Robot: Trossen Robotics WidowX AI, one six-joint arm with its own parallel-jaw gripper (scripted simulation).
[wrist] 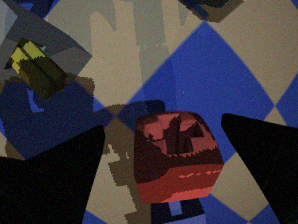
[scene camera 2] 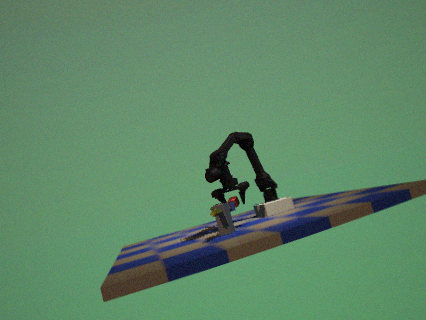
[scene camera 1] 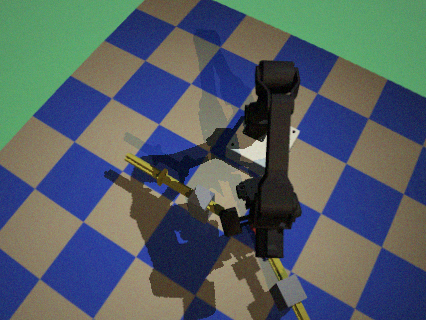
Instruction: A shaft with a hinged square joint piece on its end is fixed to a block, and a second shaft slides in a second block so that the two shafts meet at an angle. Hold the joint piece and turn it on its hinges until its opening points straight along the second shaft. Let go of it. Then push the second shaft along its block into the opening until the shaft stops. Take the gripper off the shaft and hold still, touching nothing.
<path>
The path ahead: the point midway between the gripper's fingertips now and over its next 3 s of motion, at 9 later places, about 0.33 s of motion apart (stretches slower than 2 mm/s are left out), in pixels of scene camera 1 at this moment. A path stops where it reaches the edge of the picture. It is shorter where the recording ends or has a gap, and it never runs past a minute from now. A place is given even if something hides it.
The gripper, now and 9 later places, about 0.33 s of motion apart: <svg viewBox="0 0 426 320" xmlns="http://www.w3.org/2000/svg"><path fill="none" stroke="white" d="M254 218L253 218L254 218L251 219L249 222L247 224L246 228L246 230L246 230L244 227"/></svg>
</path>
